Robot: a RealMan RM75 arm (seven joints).
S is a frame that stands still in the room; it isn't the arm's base.
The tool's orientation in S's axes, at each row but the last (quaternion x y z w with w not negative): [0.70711 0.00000 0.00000 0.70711]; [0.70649 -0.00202 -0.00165 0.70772]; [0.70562 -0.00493 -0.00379 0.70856]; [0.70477 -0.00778 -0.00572 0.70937]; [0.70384 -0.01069 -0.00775 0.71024]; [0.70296 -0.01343 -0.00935 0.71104]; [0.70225 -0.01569 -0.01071 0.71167]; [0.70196 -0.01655 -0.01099 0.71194]
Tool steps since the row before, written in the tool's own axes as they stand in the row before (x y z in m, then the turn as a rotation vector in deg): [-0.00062 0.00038 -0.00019 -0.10 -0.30 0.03]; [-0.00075 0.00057 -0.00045 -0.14 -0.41 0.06]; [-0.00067 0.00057 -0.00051 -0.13 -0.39 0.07]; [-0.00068 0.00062 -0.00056 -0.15 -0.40 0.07]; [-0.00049 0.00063 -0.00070 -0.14 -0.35 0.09]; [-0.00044 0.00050 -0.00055 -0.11 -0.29 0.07]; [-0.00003 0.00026 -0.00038 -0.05 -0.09 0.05]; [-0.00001 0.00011 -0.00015 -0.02 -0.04 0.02]
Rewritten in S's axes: [-0.00062 0.00019 0.00038 -0.10 -0.03 -0.30]; [-0.00075 0.00045 0.00057 -0.14 -0.06 -0.41]; [-0.00066 0.00052 0.00057 -0.13 -0.07 -0.39]; [-0.00067 0.00058 0.00061 -0.15 -0.07 -0.40]; [-0.00047 0.00072 0.00062 -0.14 -0.09 -0.35]; [-0.00042 0.00057 0.00049 -0.11 -0.07 -0.29]; [-0.00002 0.00038 0.00025 -0.05 -0.05 -0.09]; [0.00000 0.00015 0.00011 -0.02 -0.02 -0.04]
